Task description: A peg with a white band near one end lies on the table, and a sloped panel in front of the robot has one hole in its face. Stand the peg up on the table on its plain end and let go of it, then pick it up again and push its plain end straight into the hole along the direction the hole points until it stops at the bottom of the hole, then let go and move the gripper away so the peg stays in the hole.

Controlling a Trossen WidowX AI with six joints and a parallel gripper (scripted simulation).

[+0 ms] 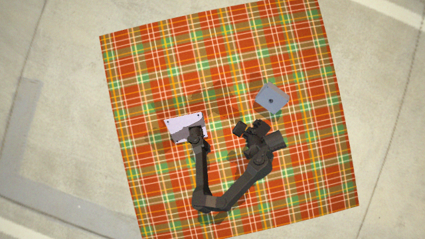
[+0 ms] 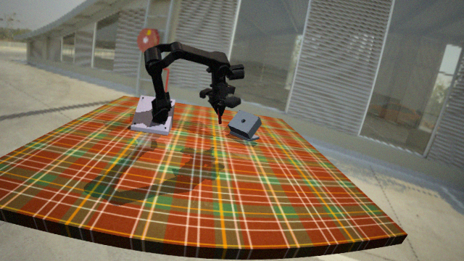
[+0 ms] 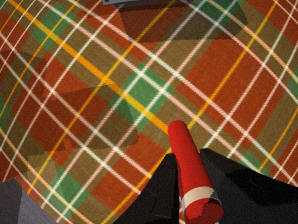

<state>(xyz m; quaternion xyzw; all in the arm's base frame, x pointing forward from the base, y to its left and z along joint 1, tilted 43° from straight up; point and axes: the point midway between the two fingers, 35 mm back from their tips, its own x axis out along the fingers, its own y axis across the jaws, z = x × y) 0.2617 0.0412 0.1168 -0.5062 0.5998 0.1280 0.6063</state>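
Right now the grey sloped panel is 15 cm to the left of my gripper tip, 14 cm ahead of it and 6 cm below it. Also, from my gripper tip: red peg 2 cm above.
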